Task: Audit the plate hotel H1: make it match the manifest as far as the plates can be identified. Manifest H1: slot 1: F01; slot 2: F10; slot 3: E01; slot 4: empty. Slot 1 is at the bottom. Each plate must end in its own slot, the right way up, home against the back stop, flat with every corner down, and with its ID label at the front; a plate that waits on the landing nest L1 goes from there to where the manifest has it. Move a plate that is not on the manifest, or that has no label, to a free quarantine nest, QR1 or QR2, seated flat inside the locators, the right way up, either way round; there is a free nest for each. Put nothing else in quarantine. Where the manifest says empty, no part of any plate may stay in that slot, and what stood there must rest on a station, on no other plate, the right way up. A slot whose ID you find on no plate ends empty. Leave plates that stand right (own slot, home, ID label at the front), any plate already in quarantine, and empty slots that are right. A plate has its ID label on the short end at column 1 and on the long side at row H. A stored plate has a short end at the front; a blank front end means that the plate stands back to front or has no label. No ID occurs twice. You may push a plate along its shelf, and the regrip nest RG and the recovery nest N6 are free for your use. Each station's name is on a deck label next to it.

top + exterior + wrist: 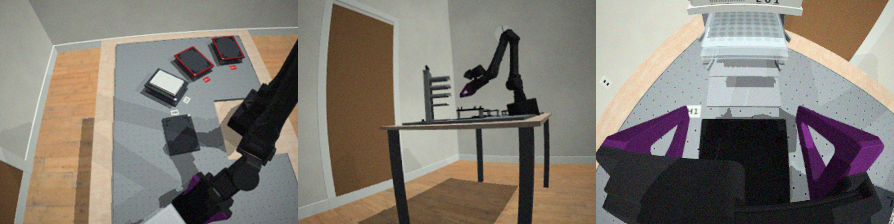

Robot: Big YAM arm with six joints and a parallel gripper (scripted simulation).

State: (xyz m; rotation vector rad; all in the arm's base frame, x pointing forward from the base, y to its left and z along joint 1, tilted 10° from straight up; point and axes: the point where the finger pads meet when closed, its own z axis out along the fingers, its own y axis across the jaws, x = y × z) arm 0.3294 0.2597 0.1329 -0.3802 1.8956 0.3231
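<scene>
The black nest is 9 cm below my hand, 4 cm behind it and 2 cm to the right of it. From my hand the other things lie so: pale plate (12 cm above, 11 cm ahead, 5 cm to the left); plate hotel (19 cm ahead, 8 cm to the left, 1 cm above); H1 deck label (15 cm below, 12 cm to the left, 3 cm ahead).
</scene>
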